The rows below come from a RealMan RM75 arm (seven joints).
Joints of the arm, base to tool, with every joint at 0 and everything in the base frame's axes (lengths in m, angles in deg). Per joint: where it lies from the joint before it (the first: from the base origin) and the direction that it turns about. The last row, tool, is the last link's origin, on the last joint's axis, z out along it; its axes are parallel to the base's.
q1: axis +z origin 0 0 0.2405
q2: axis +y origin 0 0 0
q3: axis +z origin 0 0 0.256
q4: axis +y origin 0 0 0
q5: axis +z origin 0 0 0.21
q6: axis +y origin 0 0 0
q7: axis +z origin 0 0 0.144
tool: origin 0 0 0
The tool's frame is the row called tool.
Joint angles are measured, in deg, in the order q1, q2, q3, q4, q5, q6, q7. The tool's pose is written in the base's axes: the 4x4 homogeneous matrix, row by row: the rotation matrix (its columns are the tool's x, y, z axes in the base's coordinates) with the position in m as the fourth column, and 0 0 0 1 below. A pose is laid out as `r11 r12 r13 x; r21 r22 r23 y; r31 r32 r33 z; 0 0 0 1`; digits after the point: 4 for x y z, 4 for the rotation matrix.
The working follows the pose.
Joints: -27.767 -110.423 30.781 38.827 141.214 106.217 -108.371
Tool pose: 0.5056 0.8501 0.1474 -0.3302; 0.8523 -0.5186 0.0679 0.2710; 0.1342 0.0913 -0.9867 0.0580; 0 0 0 1
Where each joint sits with the arm in this pose, in the base's axes (m; each line is computed from the numbers above, not from the rounded line before):
q1: 0.0000 0.0000 0.2405
q2: 0.0000 0.0000 0.2405
q3: -0.2123 0.1118 0.1512
q4: -0.2123 0.1118 0.1512
q5: -0.3515 0.2612 0.2001
q6: -0.3515 0.2612 0.2001
q7: -0.3302 0.2710 0.0580
the tool: -0.3302 0.2710 0.0580

